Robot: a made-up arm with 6 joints. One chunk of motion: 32 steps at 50 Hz.
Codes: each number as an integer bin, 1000 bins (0 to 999) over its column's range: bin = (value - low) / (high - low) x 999, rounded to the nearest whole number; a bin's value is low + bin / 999 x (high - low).
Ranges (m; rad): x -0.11..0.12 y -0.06..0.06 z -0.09..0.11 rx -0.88..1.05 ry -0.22..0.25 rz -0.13..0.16
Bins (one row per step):
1: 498 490 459 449 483 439
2: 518 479 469 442 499 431
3: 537 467 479 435 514 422
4: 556 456 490 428 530 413
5: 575 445 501 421 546 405
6: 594 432 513 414 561 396
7: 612 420 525 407 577 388
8: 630 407 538 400 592 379
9: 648 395 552 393 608 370
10: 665 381 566 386 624 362
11: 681 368 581 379 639 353
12: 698 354 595 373 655 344
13: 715 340 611 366 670 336
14: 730 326 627 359 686 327
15: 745 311 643 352 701 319
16: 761 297 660 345 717 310
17: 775 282 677 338 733 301
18: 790 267 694 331 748 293
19: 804 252 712 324 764 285
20: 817 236 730 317 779 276
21: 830 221 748 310 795 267
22: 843 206 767 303 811 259
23: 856 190 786 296 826 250
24: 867 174 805 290 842 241
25: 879 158 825 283 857 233
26: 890 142 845 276 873 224
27: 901 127 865 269 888 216
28: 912 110 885 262 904 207
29: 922 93 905 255 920 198
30: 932 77 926 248 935 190
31: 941 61 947 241 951 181
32: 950 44 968 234 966 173
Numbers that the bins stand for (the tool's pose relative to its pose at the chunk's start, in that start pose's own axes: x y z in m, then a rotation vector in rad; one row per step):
1: 0.0047 -0.0011 0.0019 -0.0126 0.0072 -0.0026
2: 0.0093 -0.0025 0.0039 -0.0261 0.0148 -0.0049
3: 0.0136 -0.0039 0.0059 -0.0396 0.0218 -0.0075
4: 0.0180 -0.0052 0.0081 -0.0531 0.0293 -0.0101
5: 0.0224 -0.0065 0.0103 -0.0667 0.0369 -0.0124
6: 0.0268 -0.0081 0.0127 -0.0802 0.0439 -0.0150
7: 0.0309 -0.0095 0.0151 -0.0937 0.0515 -0.0174
8: 0.0350 -0.0111 0.0177 -0.1072 0.0585 -0.0200
9: 0.0392 -0.0126 0.0205 -0.1208 0.0660 -0.0226
10: 0.0431 -0.0142 0.0233 -0.1343 0.0736 -0.0249
11: 0.0468 -0.0158 0.0263 -0.1478 0.0806 -0.0275
12: 0.0507 -0.0175 0.0291 -0.1594 0.0882 -0.0301
13: 0.0546 -0.0192 0.0323 -0.1729 0.0952 -0.0325
14: 0.0581 -0.0208 0.0355 -0.1864 0.1027 -0.0351
15: 0.0615 -0.0226 0.0387 -0.2000 0.1098 -0.0374
16: 0.0652 -0.0243 0.0421 -0.2135 0.1173 -0.0400
17: 0.0684 -0.0261 0.0455 -0.2270 0.1249 -0.0426
18: 0.0719 -0.0279 0.0489 -0.2405 0.1319 -0.0449
19: 0.0751 -0.0297 0.0525 -0.2541 0.1394 -0.0473
20: 0.0781 -0.0317 0.0561 -0.2676 0.1465 -0.0499
21: 0.0811 -0.0335 0.0597 -0.2811 0.1540 -0.0525
22: 0.0841 -0.0353 0.0636 -0.2946 0.1616 -0.0548
23: 0.0871 -0.0372 0.0674 -0.3081 0.1686 -0.0574
24: 0.0896 -0.0391 0.0712 -0.3197 0.1761 -0.0600
25: 0.0924 -0.0410 0.0752 -0.3333 0.1832 -0.0624
26: 0.0949 -0.0429 0.0792 -0.3468 0.1907 -0.0650
27: 0.0974 -0.0447 0.0832 -0.3603 0.1978 -0.0673
28: 0.1000 -0.0468 0.0872 -0.3738 0.2053 -0.0699
29: 0.1023 -0.0488 0.0912 -0.3874 0.2128 -0.0725
30: 0.1046 -0.0508 0.0954 -0.4009 0.2199 -0.0748
31: 0.1066 -0.0527 0.0996 -0.4144 0.2274 -0.0775
32: 0.1087 -0.0547 0.1038 -0.4279 0.2345 -0.0798

